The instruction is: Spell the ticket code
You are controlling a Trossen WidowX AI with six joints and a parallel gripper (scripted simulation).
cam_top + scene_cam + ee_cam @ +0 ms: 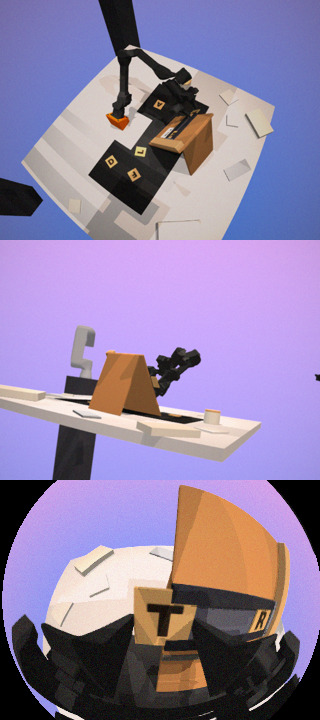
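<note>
The white ticket lies 130 mm to the right of my gripper tip, 80 mm below it and 70 mm behind it. The rest, counted from my gripper tip: grey slab 360 mm ahead, 160 mm below, 80 mm to the right.
</note>
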